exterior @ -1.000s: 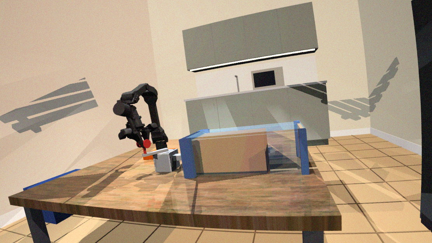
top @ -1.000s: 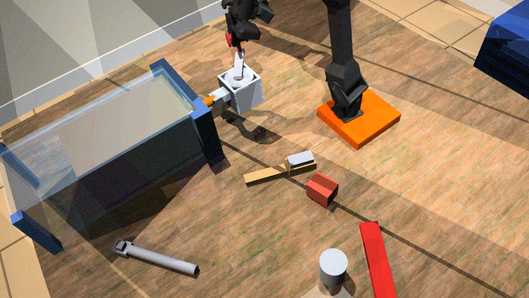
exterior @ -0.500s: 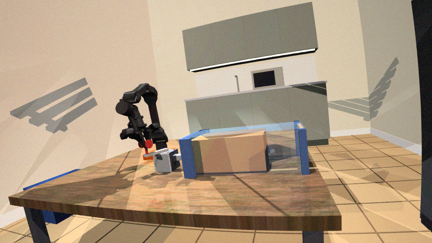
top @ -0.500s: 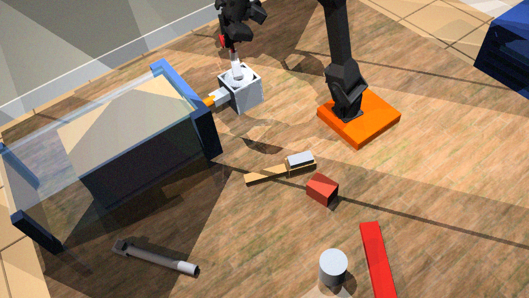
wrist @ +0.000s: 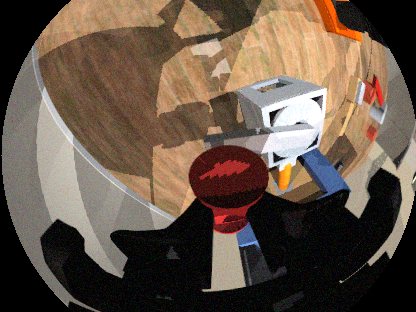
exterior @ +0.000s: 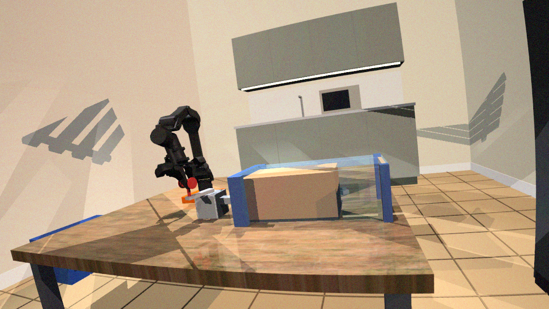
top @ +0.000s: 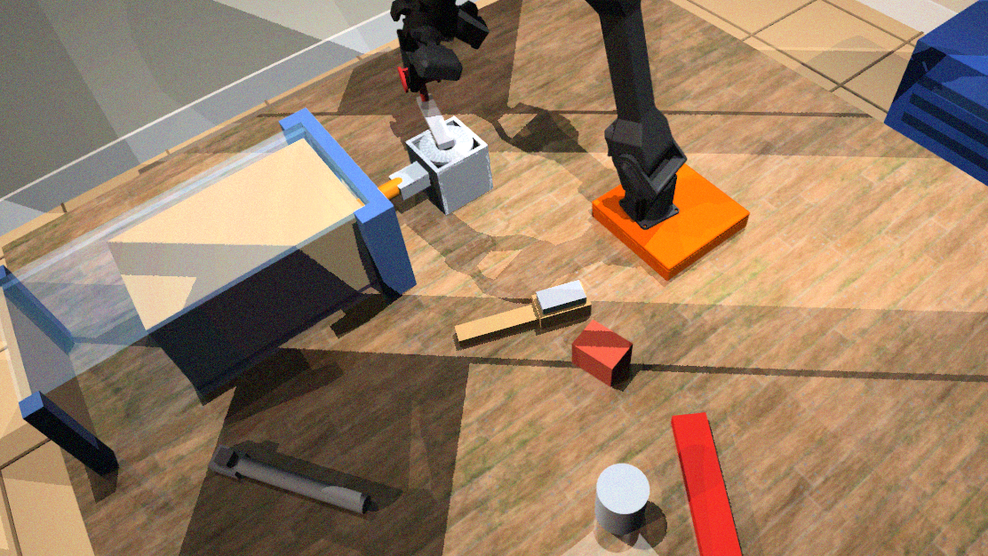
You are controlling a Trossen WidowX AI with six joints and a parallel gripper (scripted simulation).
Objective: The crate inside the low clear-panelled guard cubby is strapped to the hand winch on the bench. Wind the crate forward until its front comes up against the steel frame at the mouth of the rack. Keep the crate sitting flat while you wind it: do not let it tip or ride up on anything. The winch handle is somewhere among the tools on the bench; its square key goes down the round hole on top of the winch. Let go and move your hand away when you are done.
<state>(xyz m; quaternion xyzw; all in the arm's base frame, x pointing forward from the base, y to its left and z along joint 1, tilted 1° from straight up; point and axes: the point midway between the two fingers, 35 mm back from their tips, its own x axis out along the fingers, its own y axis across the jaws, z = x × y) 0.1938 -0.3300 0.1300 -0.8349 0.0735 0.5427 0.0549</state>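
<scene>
Right now my gripper tip is 40 mm to the right of the winch handle, 30 mm above it and 10 mm past it. The rest, counted from my gripper tip: red knob: 20 mm behind; wooden brush: 390 mm to the left, 110 mm below, 30 mm ahead; grey winch: 100 mm below, 90 mm to the left, 20 mm behind.
</scene>
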